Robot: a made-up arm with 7 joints.
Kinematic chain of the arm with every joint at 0, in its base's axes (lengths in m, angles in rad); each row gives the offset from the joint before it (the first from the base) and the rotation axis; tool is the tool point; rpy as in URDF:
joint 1: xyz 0 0 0.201 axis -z
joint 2: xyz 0 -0.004 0.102 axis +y
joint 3: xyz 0 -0.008 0.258 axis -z
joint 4: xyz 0 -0.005 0.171 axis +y
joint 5: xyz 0 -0.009 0.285 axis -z
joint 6: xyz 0 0 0.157 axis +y
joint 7: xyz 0 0 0.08 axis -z
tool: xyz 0 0 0 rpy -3.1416 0 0
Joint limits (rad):
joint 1: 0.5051..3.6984
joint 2: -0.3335..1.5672
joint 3: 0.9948..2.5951
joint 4: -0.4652..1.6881
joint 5: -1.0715..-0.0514
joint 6: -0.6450..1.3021
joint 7: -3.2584..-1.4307
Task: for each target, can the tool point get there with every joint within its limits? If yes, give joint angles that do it. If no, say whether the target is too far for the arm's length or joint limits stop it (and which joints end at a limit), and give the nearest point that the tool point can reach.
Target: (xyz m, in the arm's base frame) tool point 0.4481 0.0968 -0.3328
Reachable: no: joint limits stop it (at a limit: joint 1, joint 2, joint 3, joint 4, joint 5, joint 6) | nearest point 0.8218 -0.2918 0.0841 | short by 0.682 m
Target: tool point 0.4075 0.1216 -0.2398
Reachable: no: joint limits stop it (at a limit: joint 1, joint 2, joint 3, joint 4, joint 6) | nearest point -0.0589 0.4852 0.0423 | short by 0.655 m
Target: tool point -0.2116 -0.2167 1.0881
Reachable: yes | joints 0.8695 0.3307 2.3455 0.7680 -0.9463 0.9798 -1.5845
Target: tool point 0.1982 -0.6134 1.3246
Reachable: no: too far | nearest point 0.1561 -0.4831 1.1076 | short by 0.257 m
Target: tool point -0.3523 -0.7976 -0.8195
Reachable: no: too far | nearest point -0.2775 -0.6283 0.0126 | short by 0.852 m
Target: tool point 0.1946 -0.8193 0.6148
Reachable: yes | joints 1.1234 1.2010 1.7152 0.2308 -0.6659 1.1246 -1.7485
